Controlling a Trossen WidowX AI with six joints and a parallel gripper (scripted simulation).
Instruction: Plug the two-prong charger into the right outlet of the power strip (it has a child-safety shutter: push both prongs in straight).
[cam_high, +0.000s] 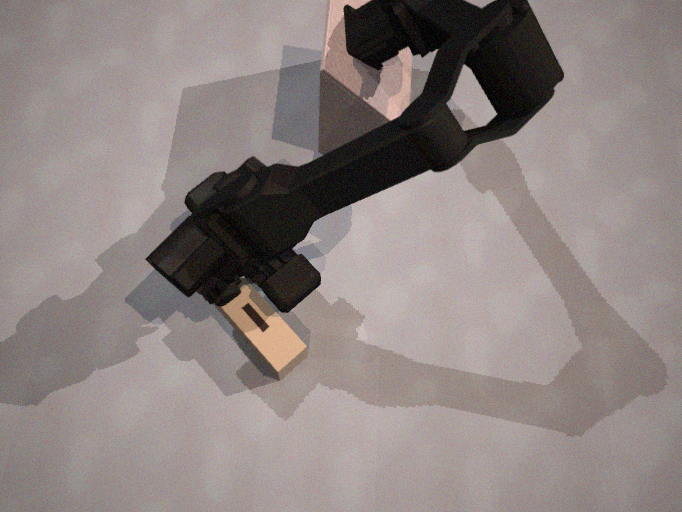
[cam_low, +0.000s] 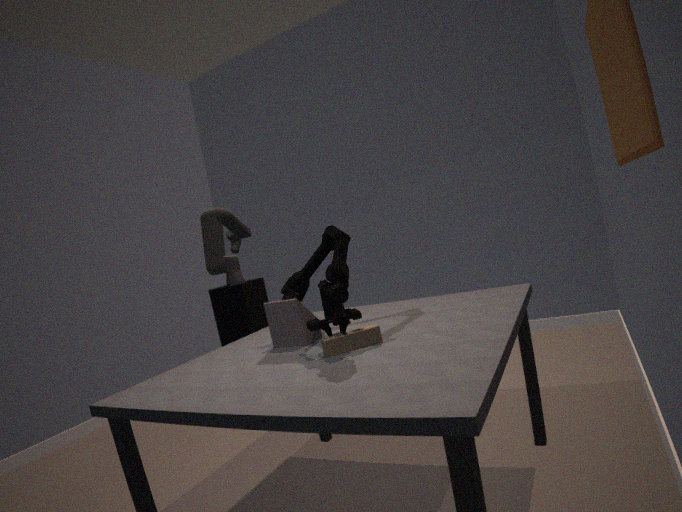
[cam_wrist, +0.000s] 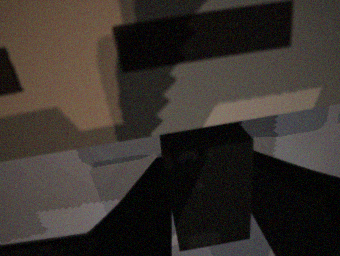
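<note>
Right now the dark two-prong charger is 10 mm to the right of my gripper tip, 10 mm ahead of it and 10 mm above it.
</note>
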